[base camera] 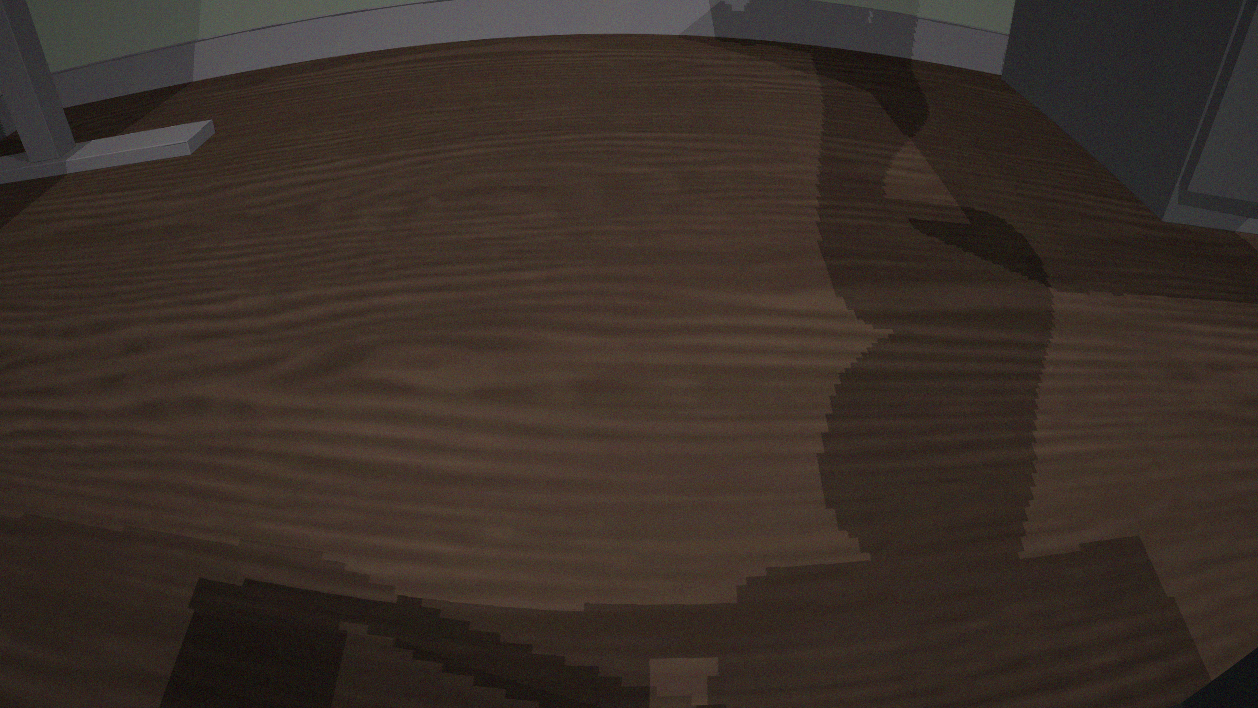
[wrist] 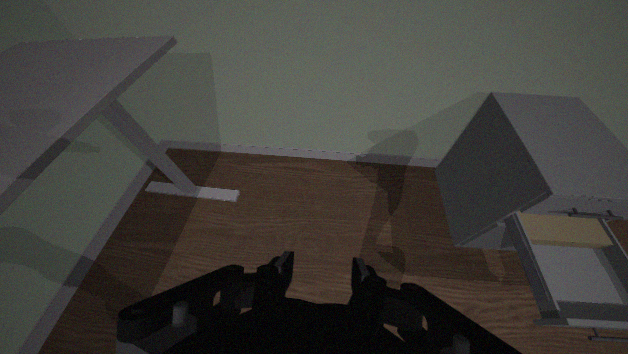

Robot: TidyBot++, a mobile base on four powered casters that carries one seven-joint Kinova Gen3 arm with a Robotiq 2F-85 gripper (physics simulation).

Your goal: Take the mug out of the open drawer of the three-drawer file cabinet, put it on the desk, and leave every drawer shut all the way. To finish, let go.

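The grey file cabinet [base camera: 1109,105] [wrist: 492,175] stands at the right in both views. One drawer [wrist: 533,270] below its top drawer front stands pulled out. The visible part of its light floor is bare, with a yellowish panel [wrist: 565,231] at the back; its right part is cut off by the view's edge. The desk [wrist: 75,85] is at the left in the wrist view; the visible part of its top bears shadows. The mug does not show in either view. My gripper [wrist: 322,267] is partly open and empty, in the air between desk and cabinet.
A desk leg [wrist: 152,152] runs down to a light foot bar [base camera: 132,149] [wrist: 217,193] at the left. A green wall [wrist: 320,75] with a pale skirting board [base camera: 440,35] [wrist: 300,153] lies behind. The open drawer's handle [wrist: 607,339] juts out at lower right.
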